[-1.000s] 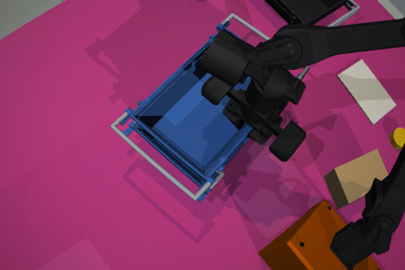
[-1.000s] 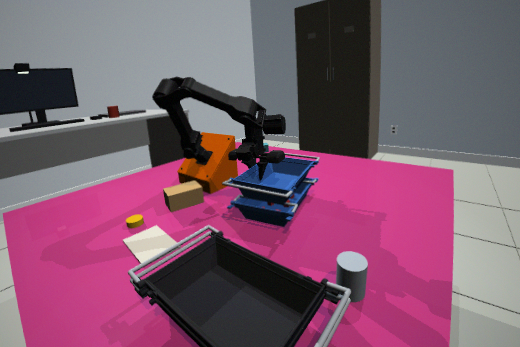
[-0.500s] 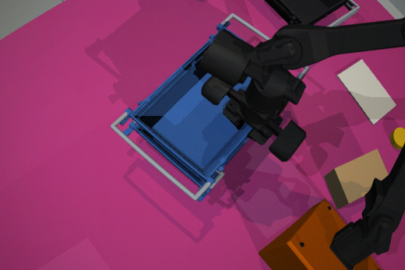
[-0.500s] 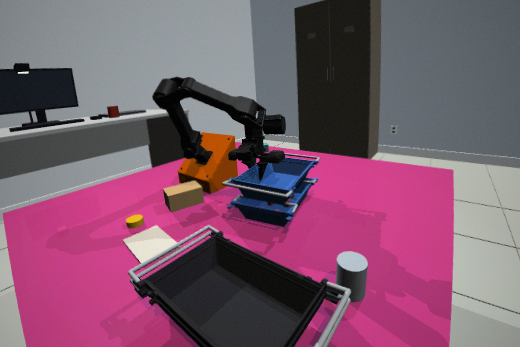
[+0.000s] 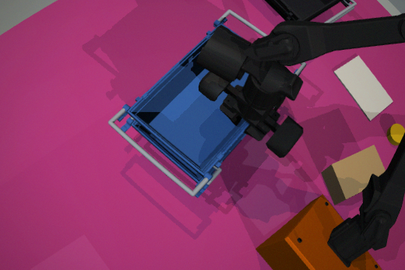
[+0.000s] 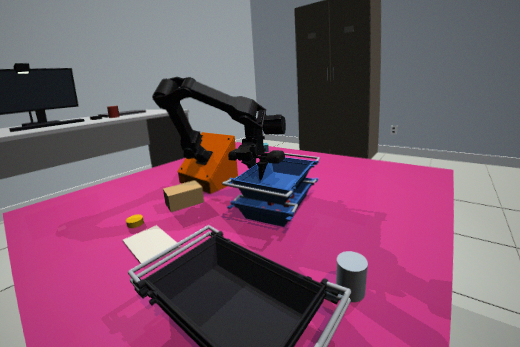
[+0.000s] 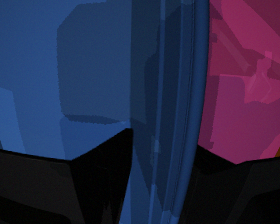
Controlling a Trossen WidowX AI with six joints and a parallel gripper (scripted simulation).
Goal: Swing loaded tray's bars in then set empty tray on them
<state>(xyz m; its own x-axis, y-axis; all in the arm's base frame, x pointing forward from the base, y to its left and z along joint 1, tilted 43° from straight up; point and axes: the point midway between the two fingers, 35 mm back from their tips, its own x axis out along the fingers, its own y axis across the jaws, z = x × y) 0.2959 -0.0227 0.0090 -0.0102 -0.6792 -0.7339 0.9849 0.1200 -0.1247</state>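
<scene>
Now: gripper tip 7 cm short of the blue tray, 1 cm to the right of it and 3 cm below it. Round my gripper tip: yellow disc (24 cm behind, 32 cm to the right, 7 cm below); then white card (10 cm behind, 35 cm to the right, 8 cm below); then cardboard box (23 cm behind, 15 cm to the right, 5 cm below).
</scene>
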